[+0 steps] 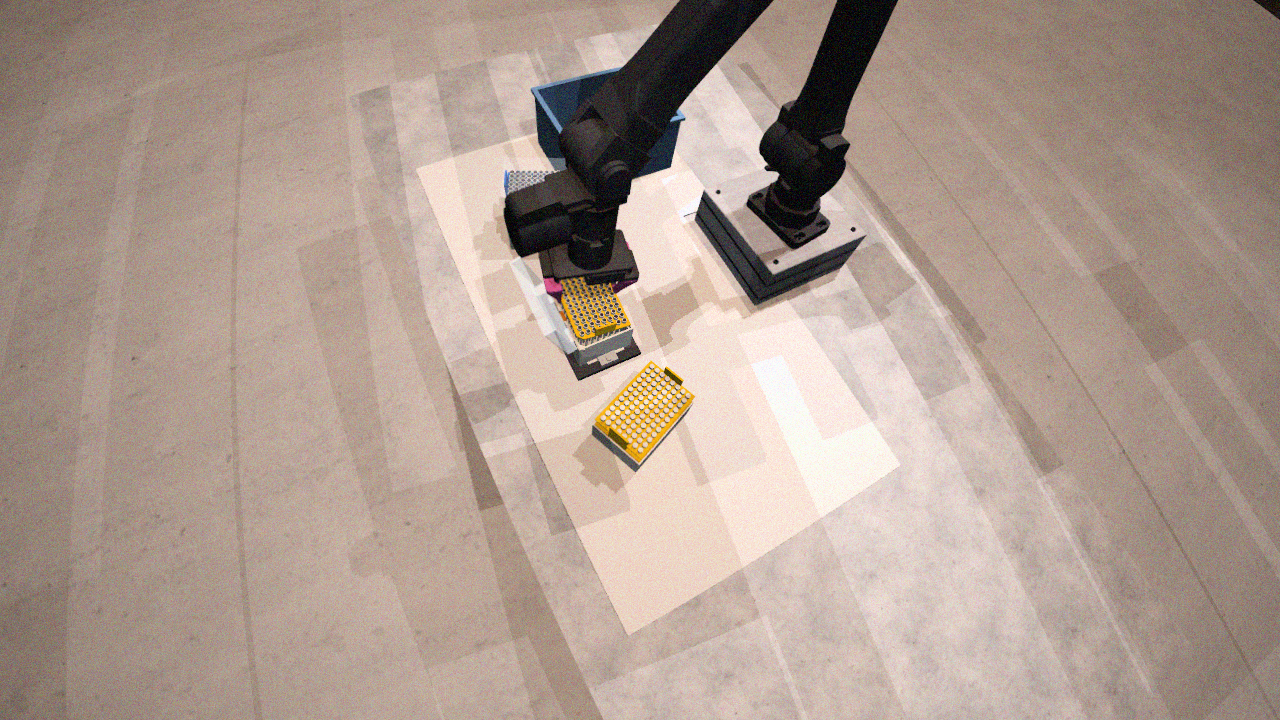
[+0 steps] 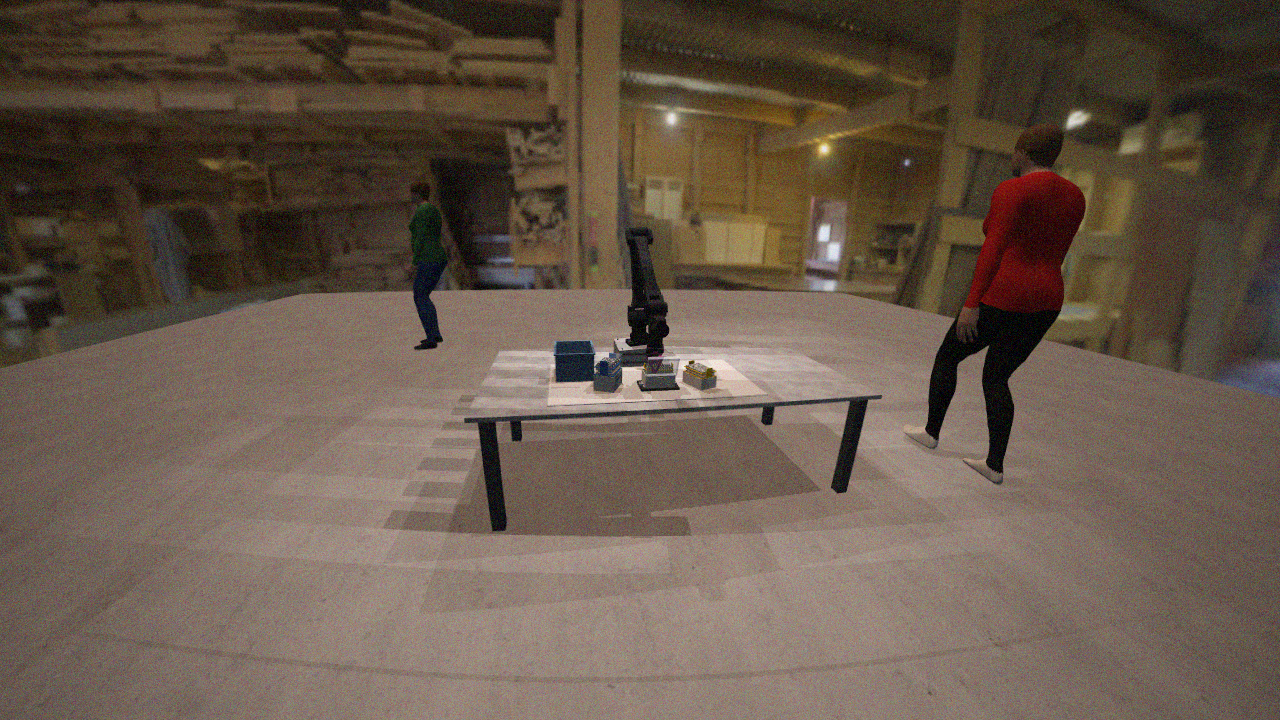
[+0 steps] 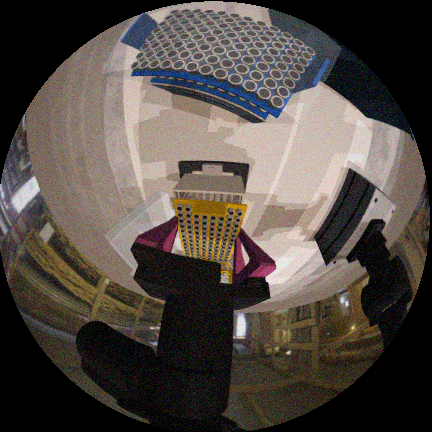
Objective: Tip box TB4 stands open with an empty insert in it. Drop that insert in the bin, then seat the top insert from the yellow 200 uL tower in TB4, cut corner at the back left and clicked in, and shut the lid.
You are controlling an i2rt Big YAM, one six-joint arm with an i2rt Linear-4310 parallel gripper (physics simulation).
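My gripper [image 1: 590, 286] [image 3: 208, 222] has magenta fingers and is shut on a yellow insert [image 1: 594, 307] [image 3: 210, 227] by its sides. The insert is directly over tip box TB4 [image 1: 608, 345] [image 2: 659, 380] [image 3: 210, 184]. Its tips show between its underside and the box's rim, with their lower ends hidden in the box. The clear lid [image 1: 544, 307] [image 3: 142, 225] stands open at one side. The yellow tower [image 1: 644, 409] [image 2: 699, 379] stands apart, an insert with pale round tops on it. The bin [image 1: 662, 154] [image 2: 573, 361] [image 3: 367, 82] is blue; its inside is mostly hidden.
A blue tower [image 1: 529, 181] [image 2: 607, 376] [image 3: 220, 52] stands beyond TB4, near the bin. The arm's base block [image 1: 760, 284] [image 3: 345, 215] stands to the right of TB4. TB4 rests in a dark holder [image 1: 581, 369] [image 3: 185, 165]. Two people [image 2: 427, 241] [image 2: 1029, 241] stand away from the table.
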